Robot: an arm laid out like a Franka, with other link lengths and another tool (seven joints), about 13 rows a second.
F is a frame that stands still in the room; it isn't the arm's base.
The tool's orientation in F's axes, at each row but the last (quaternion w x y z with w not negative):
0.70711, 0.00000, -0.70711, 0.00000
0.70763, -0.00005, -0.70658, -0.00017
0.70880, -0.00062, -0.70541, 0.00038
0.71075, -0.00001, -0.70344, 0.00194
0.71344, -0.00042, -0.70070, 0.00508
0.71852, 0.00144, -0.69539, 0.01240
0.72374, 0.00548, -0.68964, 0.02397
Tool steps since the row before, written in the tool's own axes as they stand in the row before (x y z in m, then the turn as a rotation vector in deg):
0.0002, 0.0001, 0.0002, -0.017, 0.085, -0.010
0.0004, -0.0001, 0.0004, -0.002, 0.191, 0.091
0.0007, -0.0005, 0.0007, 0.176, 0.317, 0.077
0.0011, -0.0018, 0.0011, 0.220, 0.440, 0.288
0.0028, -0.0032, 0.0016, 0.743, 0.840, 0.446
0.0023, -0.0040, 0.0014, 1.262, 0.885, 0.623
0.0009, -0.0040, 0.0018, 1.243, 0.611, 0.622
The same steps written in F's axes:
-0.0002, 0.0001, 0.0002, 0.010, 0.085, -0.017
-0.0004, -0.0001, 0.0004, -0.091, 0.191, -0.002
-0.0007, -0.0005, 0.0007, -0.076, 0.317, 0.176
-0.0011, -0.0018, 0.0011, -0.287, 0.440, 0.222
-0.0015, -0.0032, 0.0029, -0.438, 0.843, 0.744
-0.0012, -0.0040, 0.0024, -0.599, 0.893, 1.268
-0.0016, -0.0040, 0.0011, -0.587, 0.618, 1.256

